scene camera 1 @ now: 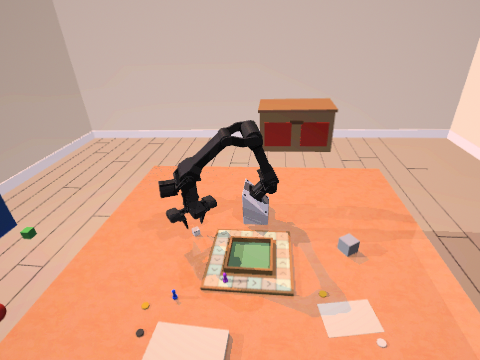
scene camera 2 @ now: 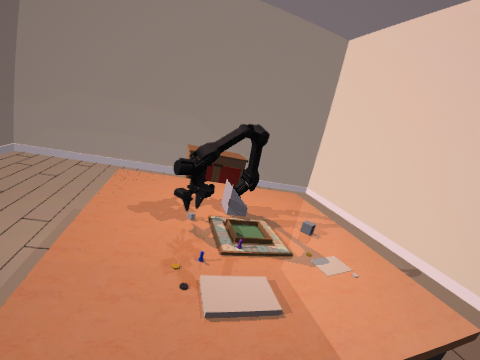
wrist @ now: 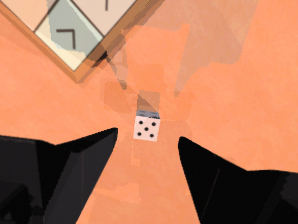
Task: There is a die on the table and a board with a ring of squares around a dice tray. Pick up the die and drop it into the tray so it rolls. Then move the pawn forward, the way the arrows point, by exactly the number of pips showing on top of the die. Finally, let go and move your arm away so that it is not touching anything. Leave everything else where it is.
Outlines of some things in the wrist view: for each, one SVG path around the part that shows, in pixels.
My gripper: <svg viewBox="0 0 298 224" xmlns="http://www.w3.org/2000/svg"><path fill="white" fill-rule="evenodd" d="M179 137L178 151L180 162L197 217L199 217L201 224L298 224L298 172L274 169L247 171L243 167L214 154L183 136ZM118 128L113 127L59 144L53 144L42 139L0 134L0 224L76 224L113 152L118 137Z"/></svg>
A white die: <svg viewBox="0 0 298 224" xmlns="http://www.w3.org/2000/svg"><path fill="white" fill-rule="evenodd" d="M138 110L133 139L157 142L161 120L159 113Z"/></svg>
